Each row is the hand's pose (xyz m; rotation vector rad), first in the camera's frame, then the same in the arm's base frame.
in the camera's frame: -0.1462 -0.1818 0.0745 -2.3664 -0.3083 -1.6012
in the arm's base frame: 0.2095 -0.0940 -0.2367 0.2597 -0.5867 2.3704
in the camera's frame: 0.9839 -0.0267 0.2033 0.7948 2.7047 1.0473
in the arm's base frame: -0.3012 -0.3981 0.7453 0.7174 0.6455 0.5645
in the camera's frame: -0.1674 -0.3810 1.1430 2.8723 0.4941 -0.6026
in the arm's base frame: -0.5916 0.6329 -0.3440 2.0801 -1.3665 1.4897
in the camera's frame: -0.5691 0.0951 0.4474 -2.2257 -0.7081 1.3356
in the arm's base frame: 0.3325 0.5047 -0.3814 -2.6016 0.4357 -1.1779
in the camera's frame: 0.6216 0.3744 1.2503 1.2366 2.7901 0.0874
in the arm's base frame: -0.5658 0.7501 0.7470 1.4343 0.5312 0.4724
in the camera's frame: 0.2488 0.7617 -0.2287 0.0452 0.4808 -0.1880
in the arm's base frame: 0.7967 -0.0315 0.6518 0.3003 -1.2999 -1.2265
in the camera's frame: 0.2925 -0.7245 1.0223 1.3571 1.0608 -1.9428
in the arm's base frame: -0.9350 0.1784 -0.2042 2.7977 -0.8492 -0.5471
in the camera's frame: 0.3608 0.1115 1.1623 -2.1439 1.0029 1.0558
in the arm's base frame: -0.5485 0.6648 0.3765 -1.2180 1.0189 -1.2135
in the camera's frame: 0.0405 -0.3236 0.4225 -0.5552 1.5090 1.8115
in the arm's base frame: -0.1876 0.0232 -0.1689 -0.6705 0.4324 -0.0080
